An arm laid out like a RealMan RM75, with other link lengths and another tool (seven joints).
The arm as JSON. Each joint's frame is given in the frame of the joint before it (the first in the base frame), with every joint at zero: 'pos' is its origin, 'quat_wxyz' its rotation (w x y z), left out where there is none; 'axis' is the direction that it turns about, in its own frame. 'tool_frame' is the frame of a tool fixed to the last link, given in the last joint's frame.
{
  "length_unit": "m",
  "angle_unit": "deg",
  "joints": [
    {
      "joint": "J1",
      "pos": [
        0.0,
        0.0,
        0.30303
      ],
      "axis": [
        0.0,
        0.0,
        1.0
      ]
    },
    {
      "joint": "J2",
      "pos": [
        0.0,
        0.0,
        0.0
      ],
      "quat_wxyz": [
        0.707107,
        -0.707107,
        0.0,
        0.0
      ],
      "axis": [
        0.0,
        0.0,
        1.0
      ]
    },
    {
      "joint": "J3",
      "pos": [
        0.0,
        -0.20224,
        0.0
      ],
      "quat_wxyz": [
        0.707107,
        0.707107,
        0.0,
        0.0
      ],
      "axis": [
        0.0,
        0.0,
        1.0
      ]
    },
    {
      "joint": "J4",
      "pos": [
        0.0,
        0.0,
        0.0
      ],
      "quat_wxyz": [
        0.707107,
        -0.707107,
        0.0,
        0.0
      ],
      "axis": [
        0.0,
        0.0,
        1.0
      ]
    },
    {
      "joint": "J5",
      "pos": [
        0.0,
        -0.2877,
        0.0
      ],
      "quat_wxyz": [
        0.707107,
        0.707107,
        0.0,
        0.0
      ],
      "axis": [
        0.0,
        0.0,
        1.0
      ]
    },
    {
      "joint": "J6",
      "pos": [
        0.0,
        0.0,
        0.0
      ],
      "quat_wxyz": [
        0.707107,
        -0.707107,
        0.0,
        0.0
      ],
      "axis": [
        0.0,
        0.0,
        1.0
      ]
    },
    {
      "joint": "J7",
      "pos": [
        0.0,
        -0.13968,
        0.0
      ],
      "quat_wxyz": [
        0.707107,
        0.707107,
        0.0,
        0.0
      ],
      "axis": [
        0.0,
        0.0,
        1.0
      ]
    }
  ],
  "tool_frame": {
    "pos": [
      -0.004,
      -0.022,
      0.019
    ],
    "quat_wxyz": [
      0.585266,
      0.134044,
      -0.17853,
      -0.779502
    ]
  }
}
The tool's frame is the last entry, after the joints.
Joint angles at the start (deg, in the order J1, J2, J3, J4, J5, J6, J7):
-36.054 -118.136 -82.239 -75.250 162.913 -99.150 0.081
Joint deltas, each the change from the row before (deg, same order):
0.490 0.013 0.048 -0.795 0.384 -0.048 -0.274
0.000 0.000 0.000 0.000 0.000 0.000 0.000
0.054 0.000 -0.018 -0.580 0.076 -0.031 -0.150
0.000 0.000 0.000 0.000 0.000 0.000 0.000
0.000 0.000 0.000 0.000 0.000 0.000 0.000
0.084 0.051 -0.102 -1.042 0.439 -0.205 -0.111
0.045 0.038 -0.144 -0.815 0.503 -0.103 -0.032
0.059 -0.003 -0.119 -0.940 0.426 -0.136 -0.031
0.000 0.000 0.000 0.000 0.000 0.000 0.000
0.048 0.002 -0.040 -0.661 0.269 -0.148 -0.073
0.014 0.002 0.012 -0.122 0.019 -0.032 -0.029
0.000 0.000 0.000 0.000 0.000 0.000 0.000
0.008 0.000 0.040 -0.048 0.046 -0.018 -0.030
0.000 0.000 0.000 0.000 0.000 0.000 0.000
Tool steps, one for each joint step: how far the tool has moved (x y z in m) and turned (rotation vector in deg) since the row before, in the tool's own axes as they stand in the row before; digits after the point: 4 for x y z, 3 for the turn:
0.0012 -0.0011 -0.0010 -0.415 -0.006 -0.411
0.0000 0.0000 0.0000 0.000 0.000 0.000
-0.0006 -0.0005 -0.0025 -0.493 -0.079 -0.014
0.0000 0.0000 0.0000 0.000 0.000 0.000
0.0000 0.0000 0.0000 0.000 0.000 0.000
0.0004 -0.0011 -0.0049 -0.860 0.180 -0.148
0.0009 -0.0005 -0.0042 -0.799 0.228 -0.183
0.0002 -0.0008 -0.0046 -0.841 0.150 -0.069
0.0000 0.0000 0.0000 0.000 0.000 0.000
0.0000 -0.0007 -0.0030 -0.523 0.104 -0.067
-0.0001 -0.0002 -0.0005 -0.077 0.004 -0.001
0.0000 0.0000 0.0000 0.000 0.000 0.000
-0.0001 -0.0001 -0.0001 -0.029 0.049 -0.017
0.0000 0.0000 0.0000 0.000 0.000 0.000

